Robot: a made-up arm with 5 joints.
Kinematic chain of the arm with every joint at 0, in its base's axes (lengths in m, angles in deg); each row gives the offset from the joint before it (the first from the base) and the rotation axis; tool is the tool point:
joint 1: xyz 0 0 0.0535 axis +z
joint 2: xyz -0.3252 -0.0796 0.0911 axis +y
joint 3: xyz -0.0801 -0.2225 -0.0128 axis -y
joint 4: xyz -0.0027 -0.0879 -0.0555 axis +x
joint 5: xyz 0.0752 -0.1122 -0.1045 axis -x
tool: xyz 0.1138 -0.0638 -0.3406
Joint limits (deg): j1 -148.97..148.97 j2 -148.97..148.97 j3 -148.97..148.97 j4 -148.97..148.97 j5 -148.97..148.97
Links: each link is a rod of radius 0.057 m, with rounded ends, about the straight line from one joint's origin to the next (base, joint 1, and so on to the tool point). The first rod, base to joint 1, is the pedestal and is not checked.
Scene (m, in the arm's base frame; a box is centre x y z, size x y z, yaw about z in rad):
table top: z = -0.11
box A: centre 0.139 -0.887 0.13 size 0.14 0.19 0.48 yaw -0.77
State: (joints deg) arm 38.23 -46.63 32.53 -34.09 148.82
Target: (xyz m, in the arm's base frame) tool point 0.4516 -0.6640 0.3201
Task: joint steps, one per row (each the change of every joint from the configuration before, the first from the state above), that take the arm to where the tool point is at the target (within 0.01 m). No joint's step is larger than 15 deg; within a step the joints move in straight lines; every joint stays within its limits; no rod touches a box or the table.
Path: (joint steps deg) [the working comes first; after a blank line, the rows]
Joints at the target: 74.84 -45.71 27.07 -17.55 138.31
Straight joint move there: touches box A.

1: -8.13 14.70 -7.78 -5.10 -4.05
2: -8.13 14.70 -7.78 -5.10 -4.06
3: -8.12 14.70 -7.79 -5.10 -4.05
4: -8.13 14.70 -7.78 -5.11 -4.06
5: -8.13 14.70 -7.78 -5.10 -4.05
6: -8.13 14.71 -7.78 -5.10 -4.06
7: 14.23 -14.55 6.87 7.86 2.31
8: 14.23 -14.55 6.87 7.86 2.30
9: 14.23 -14.55 6.88 7.85 2.30
10: 14.23 -14.55 6.87 7.86 2.30
11: 14.23 -14.54 6.87 7.86 2.31
12: 14.23 -14.55 6.87 7.86 2.30

